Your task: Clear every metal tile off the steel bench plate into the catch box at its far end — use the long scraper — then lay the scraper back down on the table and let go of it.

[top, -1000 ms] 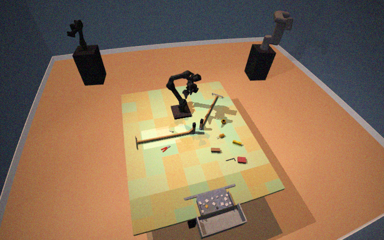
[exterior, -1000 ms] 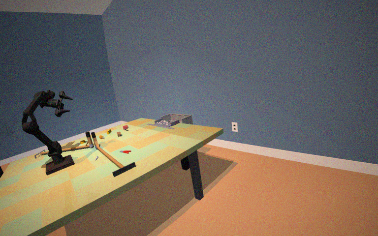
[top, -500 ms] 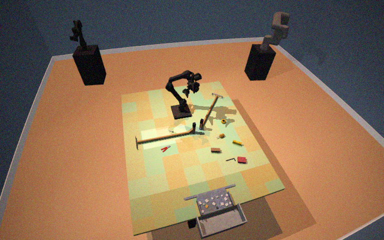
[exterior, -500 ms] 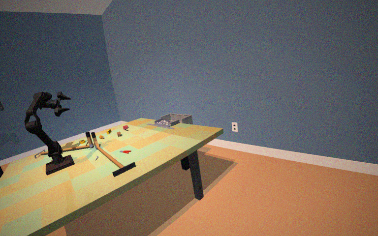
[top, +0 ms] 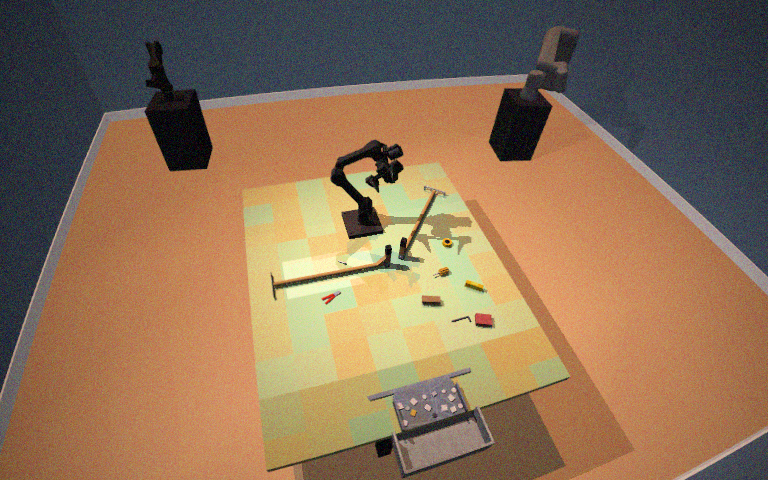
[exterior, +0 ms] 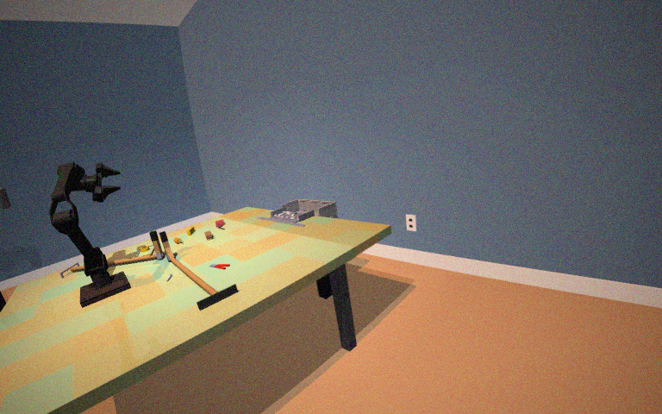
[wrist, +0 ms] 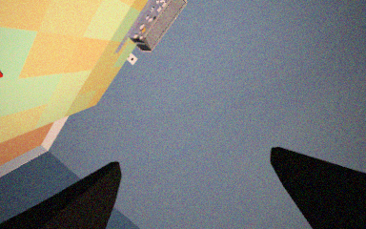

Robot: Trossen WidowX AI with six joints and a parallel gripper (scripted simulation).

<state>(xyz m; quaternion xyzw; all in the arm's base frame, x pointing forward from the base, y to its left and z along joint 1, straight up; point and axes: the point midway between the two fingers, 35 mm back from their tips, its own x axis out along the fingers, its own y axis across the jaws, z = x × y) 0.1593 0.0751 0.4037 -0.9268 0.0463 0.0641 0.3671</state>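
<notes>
My gripper tip is 360 mm above the long scraper, 270 mm to the left of it and 150 mm short of it. The rest, counted from my gripper tip: yellow ring (410 mm below, 360 mm to the left, 10 mm ahead); orange screwdriver (410 mm below, 280 mm to the left, 200 mm ahead); brown block (410 mm below, 360 mm ahead, 190 mm to the left).
</notes>
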